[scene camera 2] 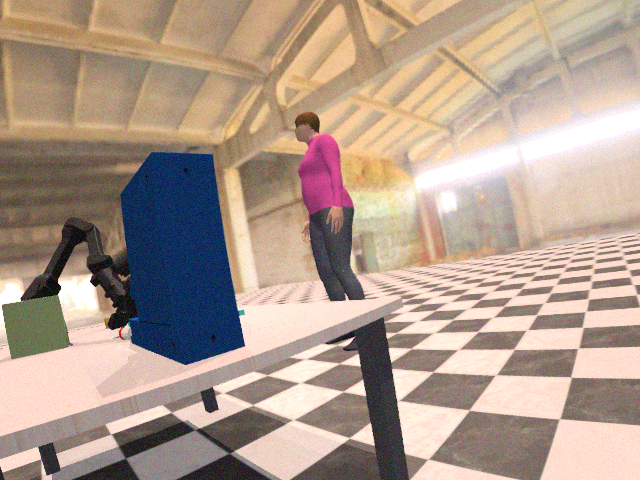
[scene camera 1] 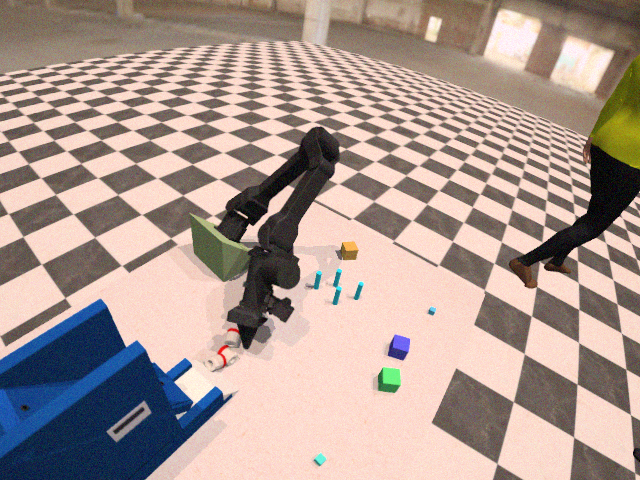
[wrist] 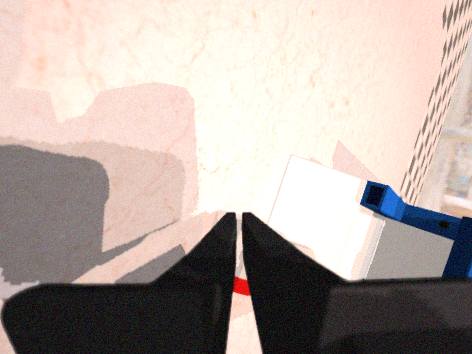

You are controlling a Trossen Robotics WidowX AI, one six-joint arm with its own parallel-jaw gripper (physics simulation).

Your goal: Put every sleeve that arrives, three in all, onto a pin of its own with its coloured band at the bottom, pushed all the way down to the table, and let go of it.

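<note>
Several thin cyan pins (scene camera 1: 337, 295) (scene camera 1: 317, 280) (scene camera 1: 358, 290) stand upright on the table in scene camera 1, with no sleeve on them. One pale sleeve (scene camera 1: 233, 338) with a red band lies on its side close to the fingertips. Another pale shape with a red band (scene camera 1: 223, 356) lies beside it, nearer the chute; whether it is one sleeve or two end to end I cannot tell. My gripper (scene camera 1: 247, 345) (wrist: 238, 221) is shut, its tips together with nothing between them, low beside the nearer sleeve. In the wrist view the fingers hide most of the sleeves; a strip of red band (wrist: 242, 286) shows between them.
A blue dispenser (scene camera 1: 93, 439) (scene camera 2: 180, 258) with a white chute floor (scene camera 1: 195, 383) (wrist: 315, 210) stands beside the sleeves. A green wedge block (scene camera 1: 214, 253) (scene camera 2: 36, 326) is near the arm's base. Orange (scene camera 1: 349, 251), purple (scene camera 1: 398, 347) and green (scene camera 1: 389, 380) cubes lie around the pins.
</note>
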